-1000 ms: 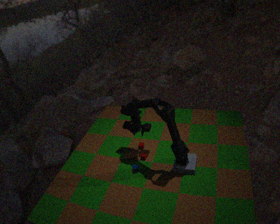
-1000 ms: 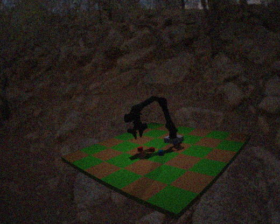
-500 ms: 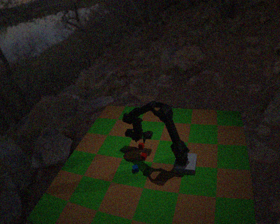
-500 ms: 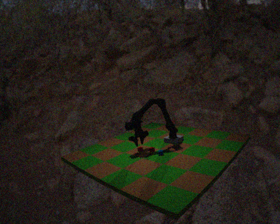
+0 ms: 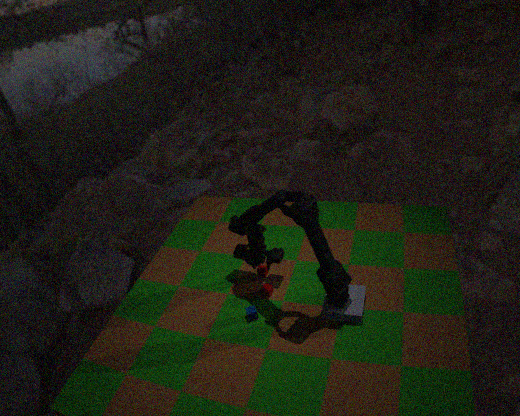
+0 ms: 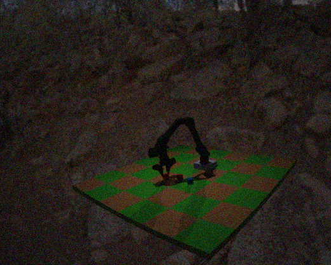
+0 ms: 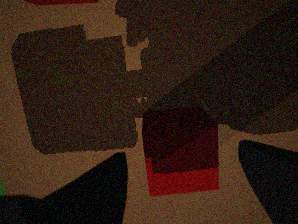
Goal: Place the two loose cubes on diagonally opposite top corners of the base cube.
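The blue base cube is 7 cm behind my gripper tip, 20 cm to the left of it and 1 cm below it.
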